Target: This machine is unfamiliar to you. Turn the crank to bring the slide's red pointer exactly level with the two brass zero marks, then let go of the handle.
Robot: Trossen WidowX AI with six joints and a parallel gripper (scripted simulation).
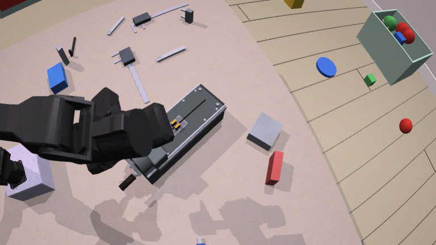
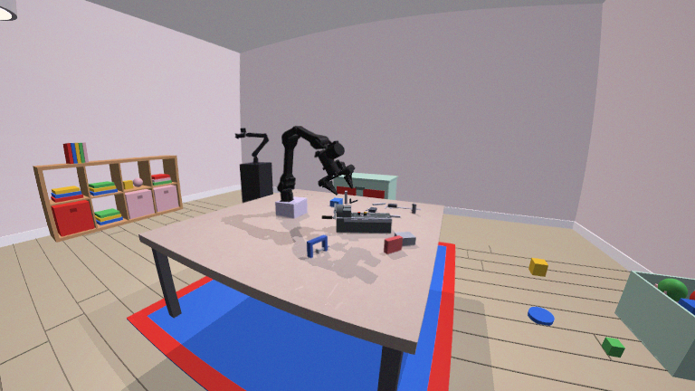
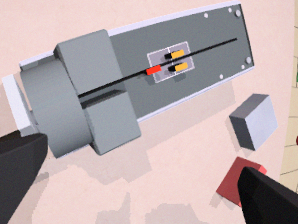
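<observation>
My gripper tip is now 80 mm past the dark brown crank handle, 10 mm to the left of it and 130 mm above it. Also, from my gripper tip: red pointer 60 mm ahead, 40 mm to the left, 110 mm below; then red block 250 mm ahead, 160 mm to the right, 170 mm below; then grey block 290 mm ahead, 60 mm to the right, 170 mm below.
</observation>
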